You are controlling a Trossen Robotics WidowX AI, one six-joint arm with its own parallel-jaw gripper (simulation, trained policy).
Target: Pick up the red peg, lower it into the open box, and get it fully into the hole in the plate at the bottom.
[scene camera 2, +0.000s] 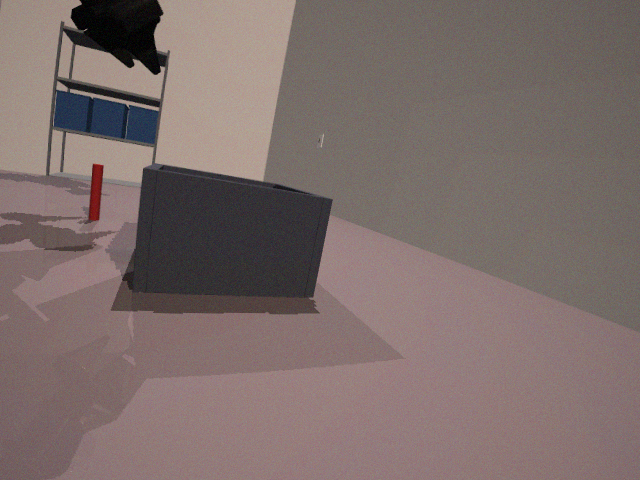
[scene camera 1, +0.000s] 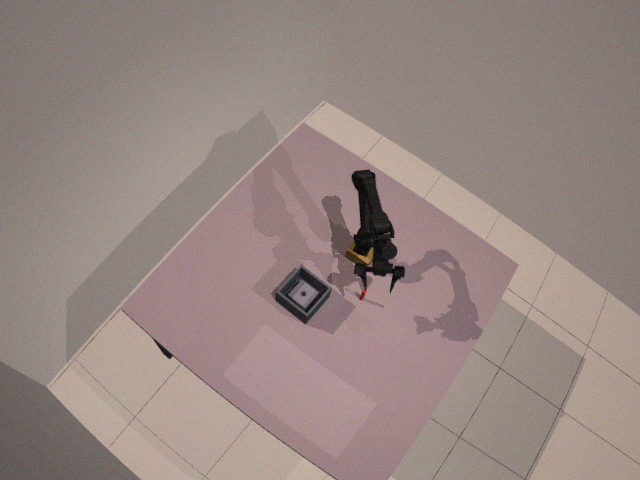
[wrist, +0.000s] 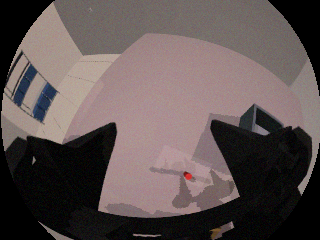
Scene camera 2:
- gripper: 144,70
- dark grey box: 199,233
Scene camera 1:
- gripper: 378,292
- dark grey box: 301,273
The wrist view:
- gripper: 165,126
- dark grey box: 256,115
